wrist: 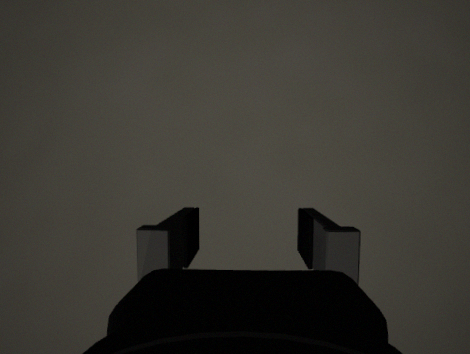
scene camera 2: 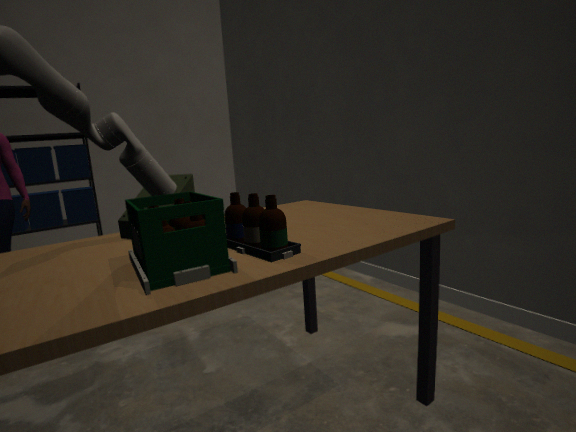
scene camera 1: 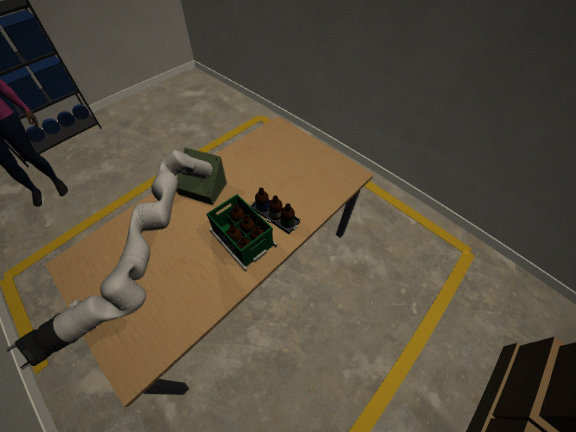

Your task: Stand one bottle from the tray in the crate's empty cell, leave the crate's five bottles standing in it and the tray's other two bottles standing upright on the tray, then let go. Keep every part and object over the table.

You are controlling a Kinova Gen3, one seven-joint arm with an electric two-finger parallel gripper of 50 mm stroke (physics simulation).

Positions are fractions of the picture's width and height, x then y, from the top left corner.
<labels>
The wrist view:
my gripper: 0.53, 0.65
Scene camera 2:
green-labelled brown bottle: 0.47, 0.52
blue-labelled bottle: 0.41, 0.50
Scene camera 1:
my gripper: 0.03, 0.83
</labels>
